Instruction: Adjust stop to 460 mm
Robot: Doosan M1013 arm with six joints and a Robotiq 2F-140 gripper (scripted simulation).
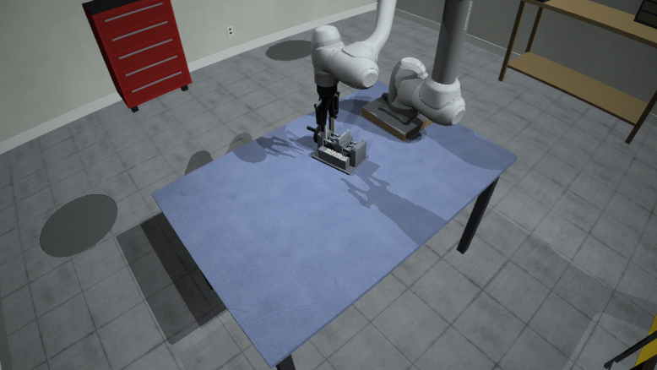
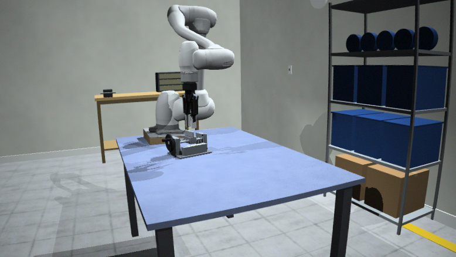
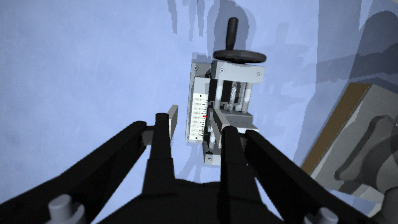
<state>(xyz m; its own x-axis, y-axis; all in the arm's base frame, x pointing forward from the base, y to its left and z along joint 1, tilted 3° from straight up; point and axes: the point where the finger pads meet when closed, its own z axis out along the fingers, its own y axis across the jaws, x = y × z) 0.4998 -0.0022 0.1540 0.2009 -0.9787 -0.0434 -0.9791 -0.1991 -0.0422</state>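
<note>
Right now the black handwheel is 3 cm behind my hand, 12 cm to the right of it and 9 cm below it. The rest, counted from my hand: grey stop block (6 cm behind, 2 cm to the left, 10 cm below).
</note>
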